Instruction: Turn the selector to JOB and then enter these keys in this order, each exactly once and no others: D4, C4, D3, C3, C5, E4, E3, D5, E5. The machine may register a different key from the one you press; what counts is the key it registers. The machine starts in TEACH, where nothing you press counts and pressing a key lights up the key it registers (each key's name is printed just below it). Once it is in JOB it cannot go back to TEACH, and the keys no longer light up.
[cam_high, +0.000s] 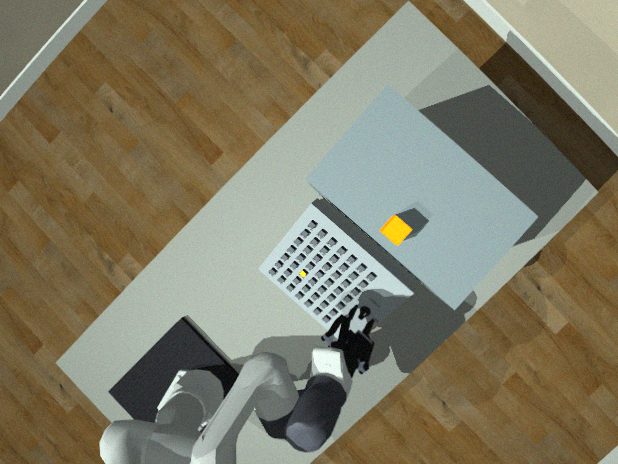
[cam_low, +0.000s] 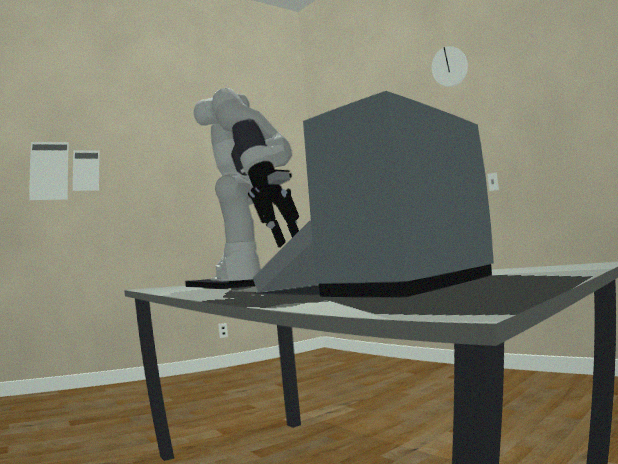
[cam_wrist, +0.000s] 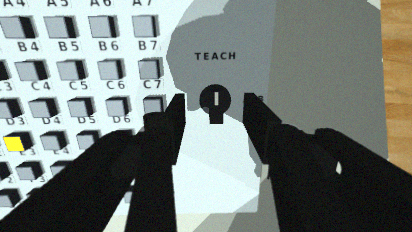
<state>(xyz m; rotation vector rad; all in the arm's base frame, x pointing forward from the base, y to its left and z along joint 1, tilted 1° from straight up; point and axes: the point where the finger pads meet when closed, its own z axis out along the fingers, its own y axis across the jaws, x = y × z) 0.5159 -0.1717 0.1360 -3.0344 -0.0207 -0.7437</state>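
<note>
Right now the selector knob is 30 mm below my hand and 20 mm ahead of it. The rest, counted from my hand: D5 key (120 mm to the left, 40 mm below, 20 mm ahead); key C5 (130 mm to the left, 50 mm ahead, 30 mm below); key D6 (90 mm to the left, 40 mm below, 20 mm ahead).
</note>
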